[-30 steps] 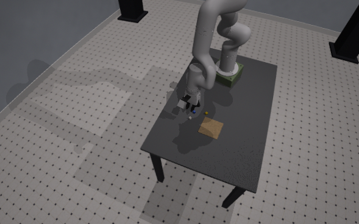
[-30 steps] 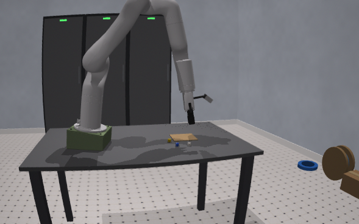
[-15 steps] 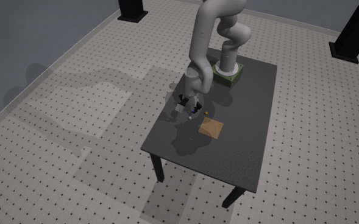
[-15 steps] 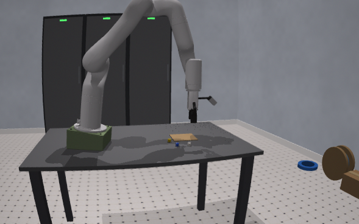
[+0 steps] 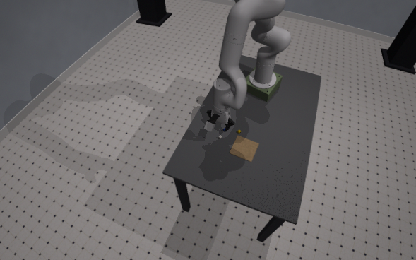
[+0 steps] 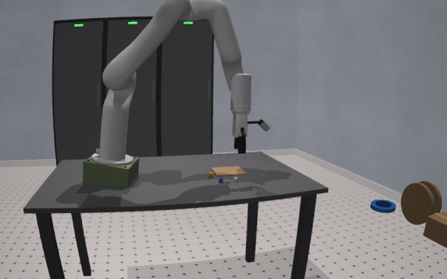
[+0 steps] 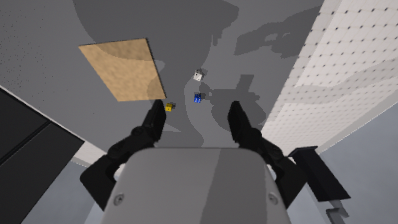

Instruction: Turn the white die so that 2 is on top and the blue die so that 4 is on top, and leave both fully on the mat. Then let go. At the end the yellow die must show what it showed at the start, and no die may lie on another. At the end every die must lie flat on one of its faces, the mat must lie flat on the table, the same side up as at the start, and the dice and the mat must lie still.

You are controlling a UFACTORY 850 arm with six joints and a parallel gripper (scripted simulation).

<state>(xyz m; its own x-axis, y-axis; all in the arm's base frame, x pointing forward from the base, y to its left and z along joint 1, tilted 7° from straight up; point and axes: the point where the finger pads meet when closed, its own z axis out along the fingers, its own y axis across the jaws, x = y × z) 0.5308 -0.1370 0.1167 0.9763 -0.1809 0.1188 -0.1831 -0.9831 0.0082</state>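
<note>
Now: the white die 140 mm below my hand and 10 mm behind it. The rest, counted from my hand: blue die (140 mm below, 80 mm behind, 10 mm to the left); yellow die (140 mm below, 100 mm to the left, 100 mm behind); tan mat (160 mm to the left, 140 mm below, 10 mm ahead).
</note>
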